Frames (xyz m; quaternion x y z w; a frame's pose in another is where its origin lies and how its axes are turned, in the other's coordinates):
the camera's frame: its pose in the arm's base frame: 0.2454 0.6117 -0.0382 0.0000 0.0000 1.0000 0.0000
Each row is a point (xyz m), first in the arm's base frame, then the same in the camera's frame.
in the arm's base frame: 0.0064 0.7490 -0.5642
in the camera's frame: 0.2390 -0.1373 -0.5260
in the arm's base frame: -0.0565 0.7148 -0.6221
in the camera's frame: 0.3019 -0.1031 -0.5839
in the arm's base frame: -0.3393 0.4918 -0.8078
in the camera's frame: 0.5847 0.1199 -0.7696
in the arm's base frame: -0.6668 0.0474 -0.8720
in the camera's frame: 0.9122 0.5643 -0.8338
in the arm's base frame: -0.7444 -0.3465 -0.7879
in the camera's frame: 0.9898 0.9582 -0.7497
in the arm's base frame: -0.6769 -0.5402 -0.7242
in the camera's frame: 0.9223 1.1519 -0.6860
